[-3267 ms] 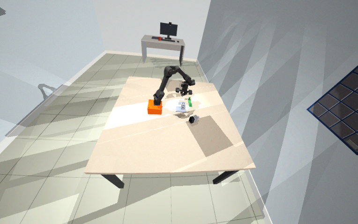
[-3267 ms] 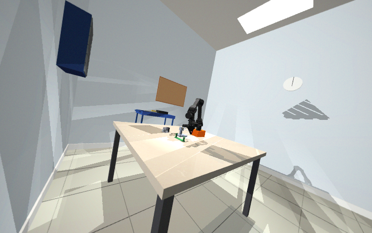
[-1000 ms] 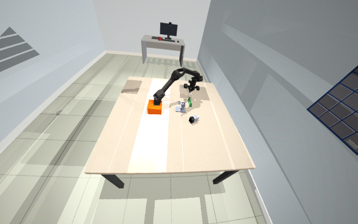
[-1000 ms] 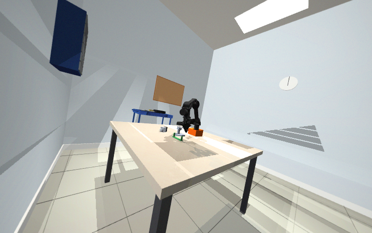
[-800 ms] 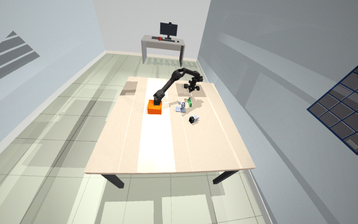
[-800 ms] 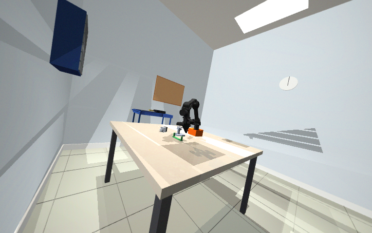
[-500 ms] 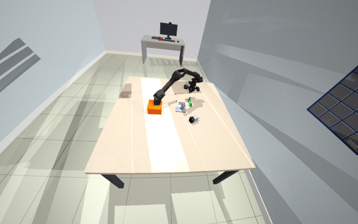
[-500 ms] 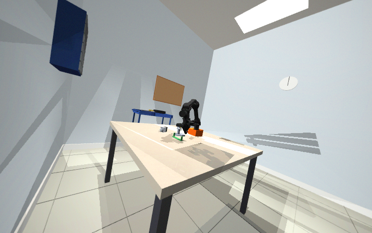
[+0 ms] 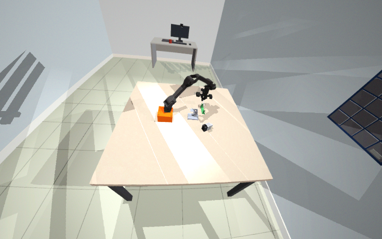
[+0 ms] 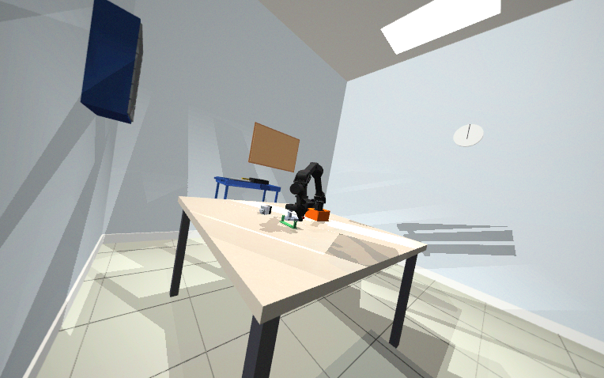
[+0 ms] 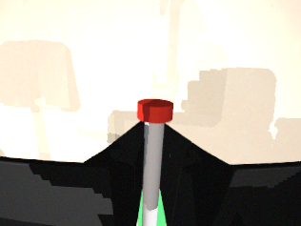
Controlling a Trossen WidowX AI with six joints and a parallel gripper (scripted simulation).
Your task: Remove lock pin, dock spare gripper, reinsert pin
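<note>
My gripper tip is 100 mm to the left of the green rest, 30 mm above it and 10 mm past it. From my gripper tip the other things lie so: mount 210 mm to the right, 140 mm behind; spare gripper 380 mm to the right, 40 mm behind, 20 mm below.
</note>
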